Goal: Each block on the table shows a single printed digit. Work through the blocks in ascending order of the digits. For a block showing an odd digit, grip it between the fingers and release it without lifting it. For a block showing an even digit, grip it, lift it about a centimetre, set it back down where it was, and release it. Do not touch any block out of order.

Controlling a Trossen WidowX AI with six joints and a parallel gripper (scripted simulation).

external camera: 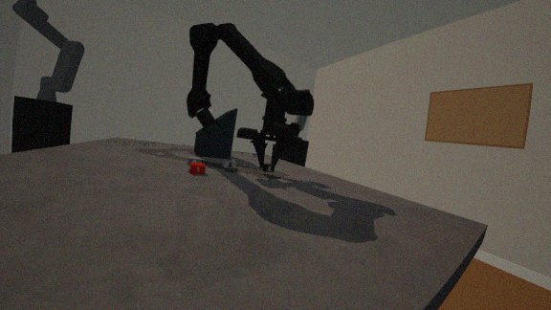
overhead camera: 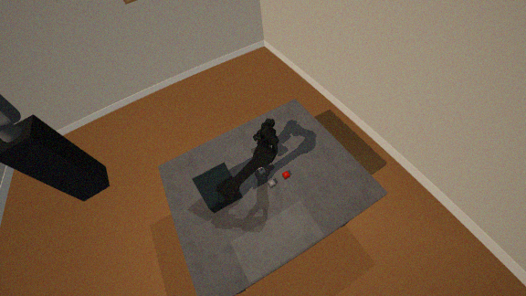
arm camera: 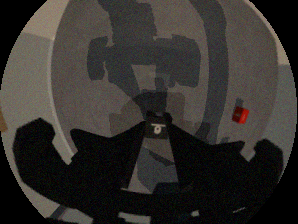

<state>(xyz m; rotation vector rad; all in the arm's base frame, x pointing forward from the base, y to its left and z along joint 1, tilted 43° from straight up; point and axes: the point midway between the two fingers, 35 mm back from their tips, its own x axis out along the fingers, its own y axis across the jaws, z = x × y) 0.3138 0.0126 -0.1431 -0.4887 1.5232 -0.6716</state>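
Right now my gripper tip is right at the dark block. From my gripper tip the other things lie so: light grey block (9 cm behind, 8 cm to the right, 1 cm below); red block (1 cm ahead, 19 cm to the right, 1 cm below).
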